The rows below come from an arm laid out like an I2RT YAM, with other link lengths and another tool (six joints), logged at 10 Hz.
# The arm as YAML. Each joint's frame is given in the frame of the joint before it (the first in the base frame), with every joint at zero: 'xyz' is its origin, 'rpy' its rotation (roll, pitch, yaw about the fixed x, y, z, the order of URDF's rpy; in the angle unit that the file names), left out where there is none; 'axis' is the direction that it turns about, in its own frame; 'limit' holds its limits. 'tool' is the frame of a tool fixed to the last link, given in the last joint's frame.
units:
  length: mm
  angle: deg
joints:
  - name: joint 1
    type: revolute
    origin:
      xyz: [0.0, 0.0, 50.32]
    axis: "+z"
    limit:
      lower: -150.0
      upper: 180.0
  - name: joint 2
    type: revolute
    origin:
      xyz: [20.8, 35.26, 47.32]
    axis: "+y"
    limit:
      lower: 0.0
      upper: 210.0
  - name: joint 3
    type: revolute
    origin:
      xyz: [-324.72, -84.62, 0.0]
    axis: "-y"
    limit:
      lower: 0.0
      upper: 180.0
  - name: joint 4
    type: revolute
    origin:
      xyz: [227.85, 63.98, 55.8]
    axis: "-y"
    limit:
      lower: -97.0
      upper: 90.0
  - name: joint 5
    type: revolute
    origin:
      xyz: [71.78, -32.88, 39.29]
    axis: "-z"
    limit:
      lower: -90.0
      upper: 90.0
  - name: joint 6
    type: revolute
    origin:
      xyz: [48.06, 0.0, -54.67]
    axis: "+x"
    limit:
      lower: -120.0
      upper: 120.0
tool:
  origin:
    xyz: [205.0, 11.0, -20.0]
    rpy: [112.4, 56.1, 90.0]
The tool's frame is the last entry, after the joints.
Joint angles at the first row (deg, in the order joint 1, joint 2, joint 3, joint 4, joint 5, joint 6):
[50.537 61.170 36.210 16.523 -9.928 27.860]
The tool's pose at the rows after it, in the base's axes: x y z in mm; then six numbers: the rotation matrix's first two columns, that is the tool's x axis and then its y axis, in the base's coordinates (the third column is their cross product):
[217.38 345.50 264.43 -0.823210 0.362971 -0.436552 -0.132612 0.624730 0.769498]
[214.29 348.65 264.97 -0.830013 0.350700 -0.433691 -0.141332 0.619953 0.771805]
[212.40 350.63 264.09 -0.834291 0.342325 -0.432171 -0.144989 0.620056 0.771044]
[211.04 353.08 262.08 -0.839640 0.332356 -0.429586 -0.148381 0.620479 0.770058]
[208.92 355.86 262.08 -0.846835 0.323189 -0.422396 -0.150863 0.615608 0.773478]
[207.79 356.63 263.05 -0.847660 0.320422 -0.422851 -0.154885 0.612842 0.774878]
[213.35 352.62 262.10 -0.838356 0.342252 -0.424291 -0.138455 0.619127 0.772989]
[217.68 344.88 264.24 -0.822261 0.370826 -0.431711 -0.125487 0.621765 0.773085]
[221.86 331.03 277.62 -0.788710 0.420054 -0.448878 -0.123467 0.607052 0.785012]
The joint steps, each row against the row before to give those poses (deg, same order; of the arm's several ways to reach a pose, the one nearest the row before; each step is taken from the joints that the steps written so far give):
[0.001 0.439 0.089 0.701 -1.757 0.440]
[0.088 0.352 0.087 0.353 -0.881 0.089]
[0.173 0.265 0.088 0.002 -0.353 -0.001]
[0.004 0.525 0.001 0.262 -0.610 0.002]
[-0.002 0.440 0.087 0.351 -0.793 0.349]
[0.086 0.002 0.002 0.176 -0.180 0.001]
[-0.085 -0.347 -0.176 -0.262 1.487 0.087]
[-0.001 -1.407 -0.441 -0.525 1.935 -0.087]
[-0.090 -3.159 -0.702 -0.090 2.633 -0.261]

